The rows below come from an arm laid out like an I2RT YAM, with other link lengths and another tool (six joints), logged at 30 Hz.
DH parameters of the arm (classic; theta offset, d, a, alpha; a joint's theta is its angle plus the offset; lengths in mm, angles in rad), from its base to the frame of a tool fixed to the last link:
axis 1: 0 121.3 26.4 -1.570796
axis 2: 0 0 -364.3 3.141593
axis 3: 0.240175 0 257.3 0
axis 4: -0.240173 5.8 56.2 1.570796
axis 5: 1.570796 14.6 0 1.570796
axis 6: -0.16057 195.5 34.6 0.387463
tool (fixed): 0 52.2 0 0
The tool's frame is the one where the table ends.
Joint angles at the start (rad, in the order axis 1, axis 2, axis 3, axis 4, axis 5, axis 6):
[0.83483 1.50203 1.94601 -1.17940 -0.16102 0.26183]
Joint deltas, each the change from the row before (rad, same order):
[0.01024 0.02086 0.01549 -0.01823 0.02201 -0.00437]
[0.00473 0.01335 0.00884 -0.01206 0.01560 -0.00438]
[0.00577 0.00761 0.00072 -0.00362 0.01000 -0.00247]
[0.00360 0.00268 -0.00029 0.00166 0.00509 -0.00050]
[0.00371 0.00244 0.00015 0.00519 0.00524 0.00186]
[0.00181 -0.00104 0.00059 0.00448 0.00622 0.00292]
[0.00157 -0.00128 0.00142 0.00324 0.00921 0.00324]
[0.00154 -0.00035 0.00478 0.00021 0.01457 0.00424]
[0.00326 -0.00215 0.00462 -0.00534 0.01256 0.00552]
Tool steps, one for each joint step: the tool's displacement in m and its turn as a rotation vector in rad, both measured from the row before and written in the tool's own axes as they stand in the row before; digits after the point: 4 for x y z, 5 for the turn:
[0.0022 0.0039 0.0054 -0.02282 0.01267 -0.01351]
[0.0025 0.0028 0.0034 -0.01563 0.01065 -0.01025]
[0.0005 0.0025 0.0029 -0.01033 0.00437 -0.00747]
[-0.0002 0.0003 0.0014 -0.00135 0.00139 -0.00369]
[-0.0003 -0.0008 0.0016 0.00283 0.00180 -0.00187]
[0.0006 -0.0018 -0.0002 0.00638 0.00443 -0.00068]
[0.0014 -0.0020 -0.0006 0.00656 0.00754 -0.00135]
[0.0027 -0.0024 -0.0010 0.00655 0.01296 -0.00233]
[0.0016 -0.0011 -0.0023 0.00233 0.01048 -0.00085]

